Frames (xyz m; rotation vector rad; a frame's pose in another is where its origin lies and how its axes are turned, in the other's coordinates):
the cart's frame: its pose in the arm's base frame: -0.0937 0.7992 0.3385 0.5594 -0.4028 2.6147
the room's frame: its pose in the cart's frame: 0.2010 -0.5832 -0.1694 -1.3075 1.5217 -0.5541
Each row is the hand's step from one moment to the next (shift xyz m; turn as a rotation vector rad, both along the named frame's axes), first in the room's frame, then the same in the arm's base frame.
Working: the room's frame: its pose in the arm's base frame: -0.0401 1.4347 0.3884 -1.3800 -0.9602 1.1374

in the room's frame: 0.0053 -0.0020 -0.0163 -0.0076 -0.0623 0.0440
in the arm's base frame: 0.0171 0.0017 0.0012 -0.0422 0.0101 0.0632
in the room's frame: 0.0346 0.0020 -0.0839 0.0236 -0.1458 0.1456
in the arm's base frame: 0.0894 0.0142 -0.0072 -0.1309 0.0734 0.1431
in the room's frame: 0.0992 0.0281 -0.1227 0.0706 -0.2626 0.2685
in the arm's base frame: 0.1406 0.0646 -0.0416 -0.2356 0.1607 0.2543
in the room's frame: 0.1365 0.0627 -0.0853 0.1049 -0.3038 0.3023
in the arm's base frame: 0.1112 0.1050 -0.0802 -0.2593 0.2065 0.2912
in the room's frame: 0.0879 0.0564 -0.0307 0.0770 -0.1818 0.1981
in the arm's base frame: 0.0474 0.0712 -0.0673 -0.1687 0.1412 0.1727
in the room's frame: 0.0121 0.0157 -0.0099 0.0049 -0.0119 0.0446
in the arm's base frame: 0.0118 0.0076 -0.0172 -0.0419 0.0163 0.0116
